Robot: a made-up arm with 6 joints.
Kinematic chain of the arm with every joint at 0, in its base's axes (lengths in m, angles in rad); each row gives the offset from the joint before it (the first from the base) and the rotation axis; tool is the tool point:
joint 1: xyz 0 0 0.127 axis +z
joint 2: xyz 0 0.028 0 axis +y
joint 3: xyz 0 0 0.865 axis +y
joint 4: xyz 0 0 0.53 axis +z
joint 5: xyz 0 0 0 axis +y
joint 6: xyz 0 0 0.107 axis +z
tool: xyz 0 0 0
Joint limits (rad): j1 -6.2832..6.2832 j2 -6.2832..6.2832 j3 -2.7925..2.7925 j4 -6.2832..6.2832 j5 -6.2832..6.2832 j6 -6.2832..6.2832
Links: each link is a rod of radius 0.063 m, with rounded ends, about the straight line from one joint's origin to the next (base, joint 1, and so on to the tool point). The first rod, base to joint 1, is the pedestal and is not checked.
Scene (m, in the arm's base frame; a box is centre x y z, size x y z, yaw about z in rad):
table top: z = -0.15
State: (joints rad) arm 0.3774 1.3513 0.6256 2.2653 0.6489 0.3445
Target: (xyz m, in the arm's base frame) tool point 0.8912 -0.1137 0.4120
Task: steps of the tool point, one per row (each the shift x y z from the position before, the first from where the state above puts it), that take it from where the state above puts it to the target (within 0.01 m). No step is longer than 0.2 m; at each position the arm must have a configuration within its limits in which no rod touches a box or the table.
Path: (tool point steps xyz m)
1: 0.0028 -0.1723 0.0768
2: -0.0435 -0.1680 0.0709
3: -0.0867 -0.1523 0.0627
4: -0.1243 -0.1265 0.0520
5: -0.1539 -0.0922 0.0393

